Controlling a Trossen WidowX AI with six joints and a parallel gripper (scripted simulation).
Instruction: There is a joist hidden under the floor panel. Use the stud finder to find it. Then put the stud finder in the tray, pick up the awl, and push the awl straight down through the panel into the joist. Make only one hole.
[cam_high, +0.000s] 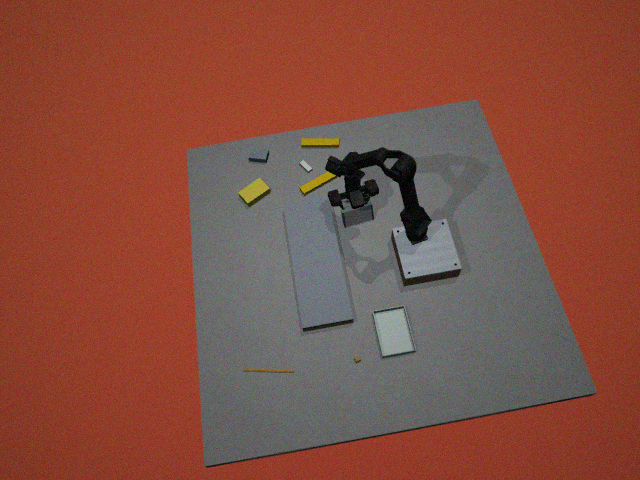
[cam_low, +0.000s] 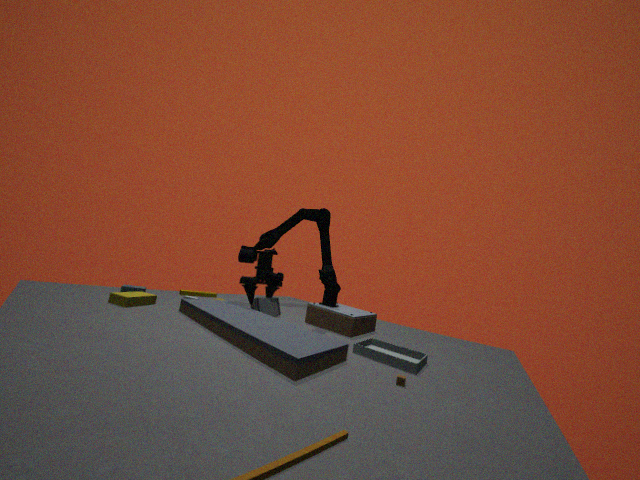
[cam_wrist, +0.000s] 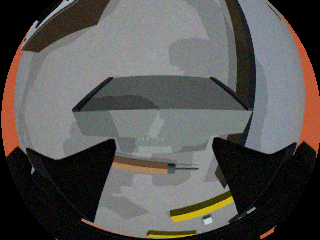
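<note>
My gripper tip is 20 mm past the stud finder, 20 mm above it and 10 mm to the right of it. From my gripper tip the other things lie so: white piece (280 mm to the right, 110 mm ahead, 30 mm below); then awl (50 mm to the right, 30 mm below); then grey block (400 mm to the right, 270 mm ahead, 30 mm below).
</note>
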